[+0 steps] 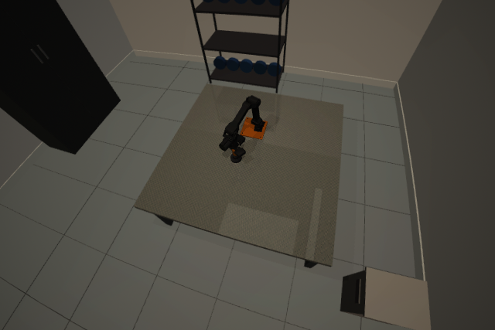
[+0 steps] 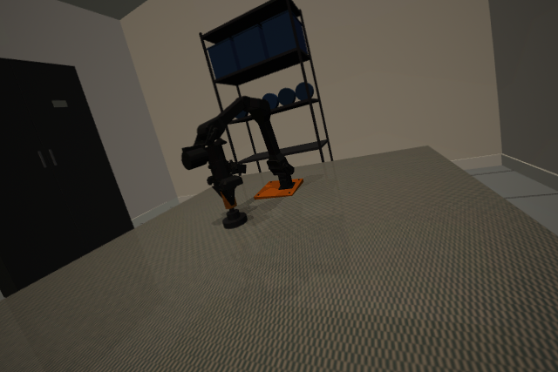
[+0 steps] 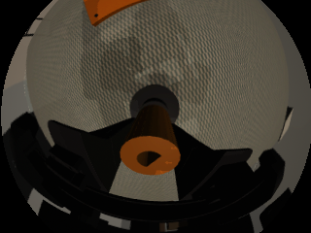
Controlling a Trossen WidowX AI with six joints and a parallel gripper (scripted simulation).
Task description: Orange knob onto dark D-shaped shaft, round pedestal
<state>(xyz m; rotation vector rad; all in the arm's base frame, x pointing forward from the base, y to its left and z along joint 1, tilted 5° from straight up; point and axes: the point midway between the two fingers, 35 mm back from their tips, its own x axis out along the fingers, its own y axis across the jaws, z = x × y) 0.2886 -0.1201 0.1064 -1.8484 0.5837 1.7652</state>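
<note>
Now: the orange knob 2 cm above my gripper tip. From my gripper tip the other things lie so: pedestal (4 cm below).
</note>
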